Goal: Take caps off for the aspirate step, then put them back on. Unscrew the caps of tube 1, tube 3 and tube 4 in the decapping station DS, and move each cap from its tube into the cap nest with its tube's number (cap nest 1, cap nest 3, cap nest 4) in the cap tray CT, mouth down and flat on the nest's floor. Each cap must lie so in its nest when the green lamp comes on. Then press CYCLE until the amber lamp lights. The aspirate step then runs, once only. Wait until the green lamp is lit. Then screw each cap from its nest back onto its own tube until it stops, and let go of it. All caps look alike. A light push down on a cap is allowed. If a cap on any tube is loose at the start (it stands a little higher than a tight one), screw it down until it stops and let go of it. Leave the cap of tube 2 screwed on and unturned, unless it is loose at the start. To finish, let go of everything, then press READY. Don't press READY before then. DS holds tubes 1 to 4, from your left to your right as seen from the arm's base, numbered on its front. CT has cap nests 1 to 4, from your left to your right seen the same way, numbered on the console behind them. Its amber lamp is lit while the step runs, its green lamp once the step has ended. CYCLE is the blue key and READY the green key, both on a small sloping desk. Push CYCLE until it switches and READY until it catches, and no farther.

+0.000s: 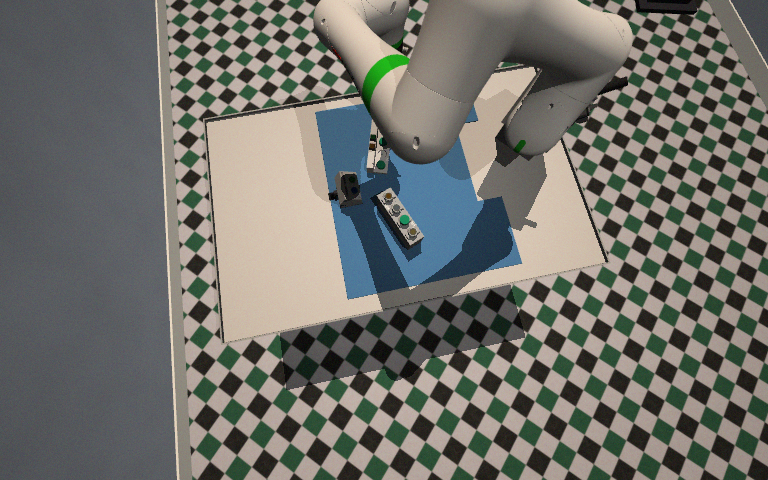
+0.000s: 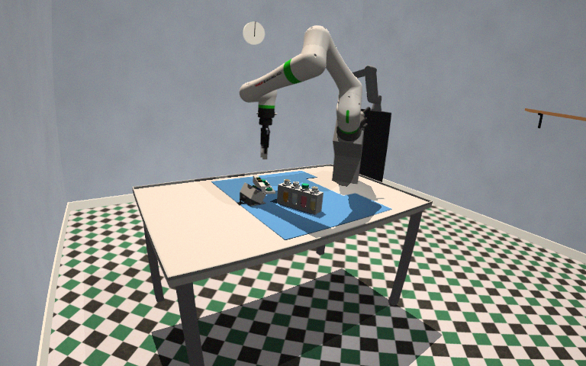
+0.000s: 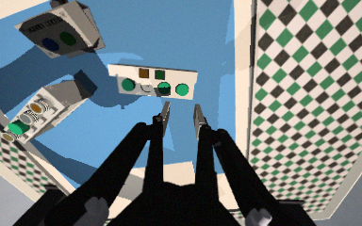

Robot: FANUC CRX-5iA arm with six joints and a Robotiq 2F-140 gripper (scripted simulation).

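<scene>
The blue cycle key lies 100 mm ahead of my hand, 290 mm to the left of it and 120 mm below it. Also, from my hand: table edge 50 mm ahead, 200 mm to the right, 180 mm below; sloping key desk 120 mm ahead, 270 mm to the left, 130 mm below; green ready key 110 mm ahead, 250 mm to the left, 120 mm below.
</scene>
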